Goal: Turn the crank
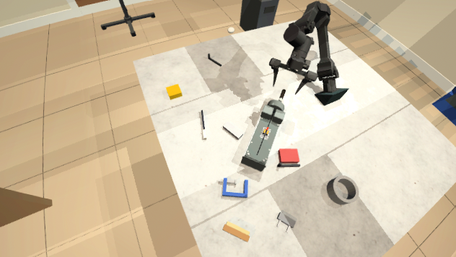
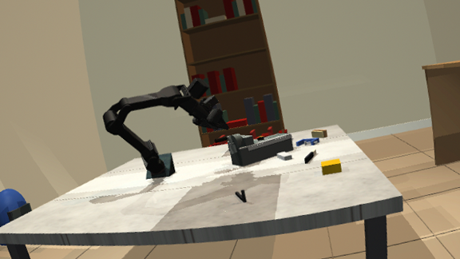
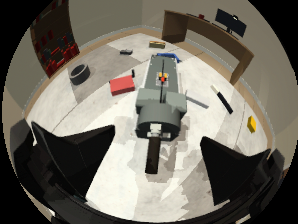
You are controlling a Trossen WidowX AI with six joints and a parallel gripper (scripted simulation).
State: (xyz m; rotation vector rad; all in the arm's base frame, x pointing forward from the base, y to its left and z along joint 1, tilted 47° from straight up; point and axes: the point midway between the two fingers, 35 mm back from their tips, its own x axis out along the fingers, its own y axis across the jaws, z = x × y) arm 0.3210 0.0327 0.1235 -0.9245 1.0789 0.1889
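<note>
My gripper tip is now 40 mm above the crank handle, 20 mm past it and 10 mm to the left of it. Round my gripper tip: grey block 220 mm ahead, 150 mm below, 10 mm to the right; red pointer 130 mm ahead, 80 mm to the left, 80 mm below; red block 200 mm to the left, 150 mm below, 90 mm ahead.
</note>
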